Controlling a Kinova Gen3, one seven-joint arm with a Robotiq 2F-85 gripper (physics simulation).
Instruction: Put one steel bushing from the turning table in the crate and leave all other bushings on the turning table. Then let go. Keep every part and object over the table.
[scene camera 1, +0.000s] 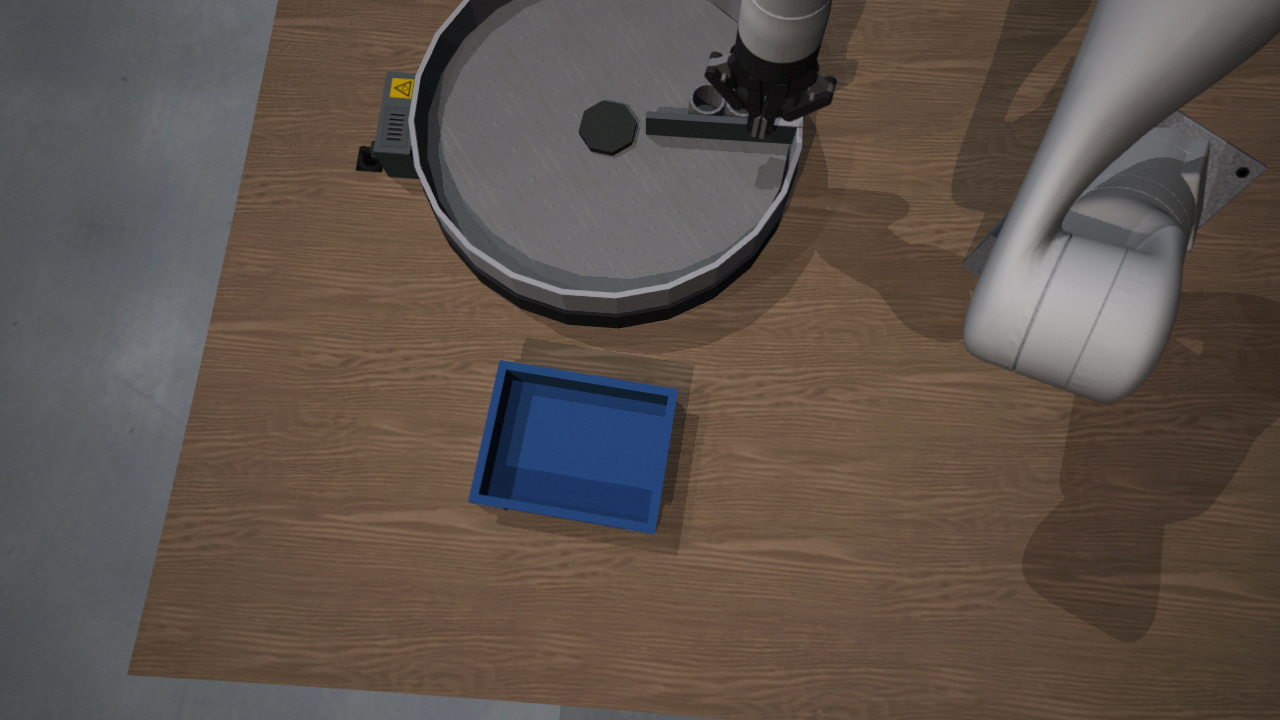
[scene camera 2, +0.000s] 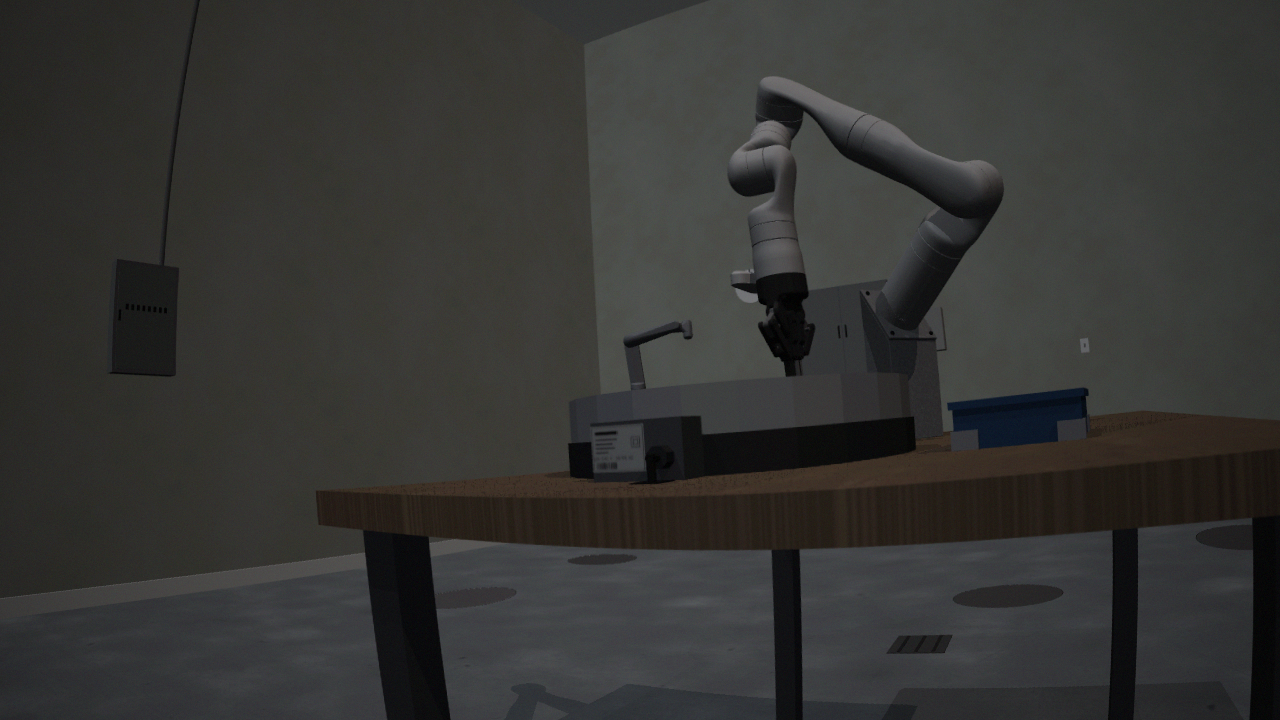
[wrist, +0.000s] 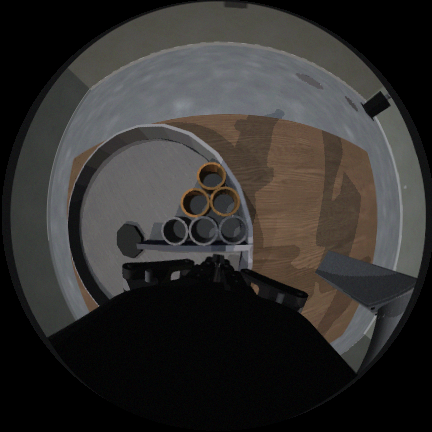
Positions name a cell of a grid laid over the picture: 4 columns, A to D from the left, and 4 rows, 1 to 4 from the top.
gripper: scene camera 1 C1; scene camera 2 C3; wrist C3
